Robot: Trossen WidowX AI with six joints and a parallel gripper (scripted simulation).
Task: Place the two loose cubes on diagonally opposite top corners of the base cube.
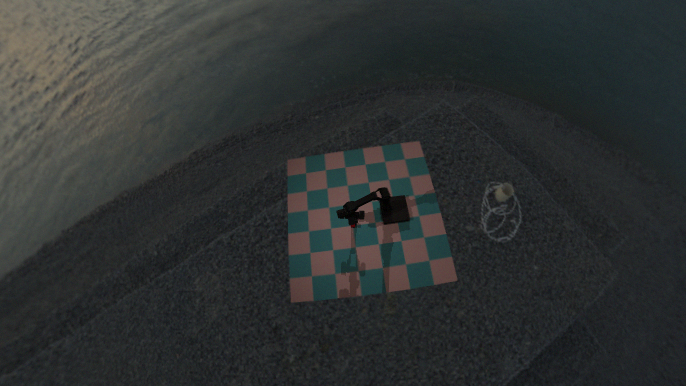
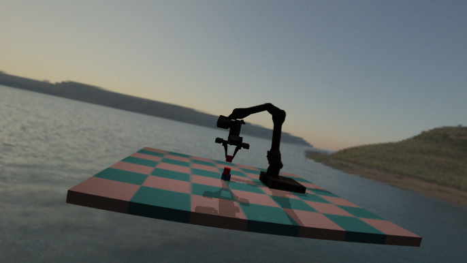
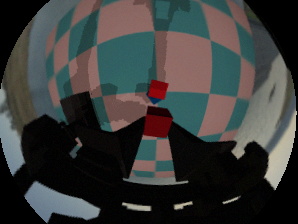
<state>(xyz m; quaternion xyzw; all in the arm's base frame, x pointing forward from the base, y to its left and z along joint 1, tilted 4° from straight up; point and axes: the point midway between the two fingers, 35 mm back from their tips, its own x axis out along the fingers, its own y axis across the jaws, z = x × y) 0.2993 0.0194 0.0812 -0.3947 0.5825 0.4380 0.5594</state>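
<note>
Right now the blue cube is 20 mm to the left of my gripper tip and 100 mm below it.
</note>
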